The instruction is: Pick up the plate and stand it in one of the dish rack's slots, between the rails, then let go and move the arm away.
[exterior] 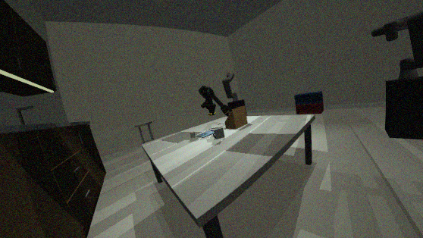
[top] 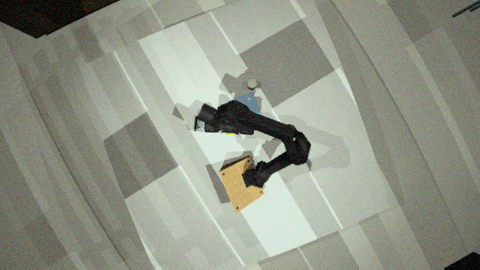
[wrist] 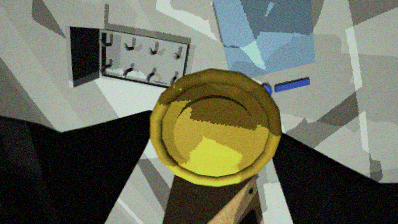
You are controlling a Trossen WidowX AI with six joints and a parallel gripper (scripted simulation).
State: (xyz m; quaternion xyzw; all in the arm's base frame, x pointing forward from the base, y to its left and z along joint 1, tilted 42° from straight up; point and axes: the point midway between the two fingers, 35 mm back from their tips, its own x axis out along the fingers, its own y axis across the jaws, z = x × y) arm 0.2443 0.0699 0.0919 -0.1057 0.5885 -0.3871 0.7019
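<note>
Now: the dish rack 160 mm below my gripper tip, 100 mm to the left of it and 50 mm ahead of it. From my gripper tip the other things lie so: white cup: 170 mm to the right, 160 mm below, 160 mm ahead; yellow plate: 10 mm above; blue mat: 180 mm below, 90 mm to the right, 50 mm ahead.
</note>
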